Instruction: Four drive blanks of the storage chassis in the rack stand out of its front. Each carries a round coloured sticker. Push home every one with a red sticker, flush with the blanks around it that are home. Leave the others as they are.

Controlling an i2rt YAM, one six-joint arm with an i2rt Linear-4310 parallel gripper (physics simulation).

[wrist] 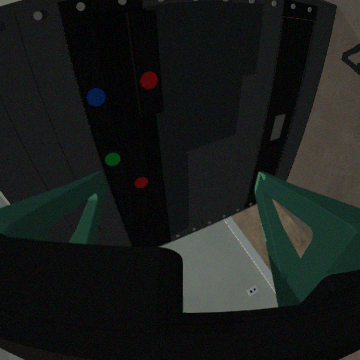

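The storage chassis (pixel 120 210) shows in the wrist view as a black band running from the top left to the lower middle. A blank with a red sticker (pixel 149 80) is at its upper right; its edge makes a step below the sticker and it looks proud. A second, smaller-looking red sticker (pixel 141 182) is lower down. A blue sticker (pixel 96 97) is at the upper left and a green sticker (pixel 112 159) below it. How far each blank stands out is hard to tell in the dark. My gripper (pixel 179 179) is open, its green fingers wide apart, with nothing between the fingertips.
Dark grey rack panels (pixel 45 90) (pixel 215 170) lie on both sides of the band. A black strip with a light grey label (pixel 278 127) is at the right. A pale grey surface (pixel 215 270) shows below, and a brown floor (pixel 320 130) at the right with a dark object (pixel 346 56) at the edge.
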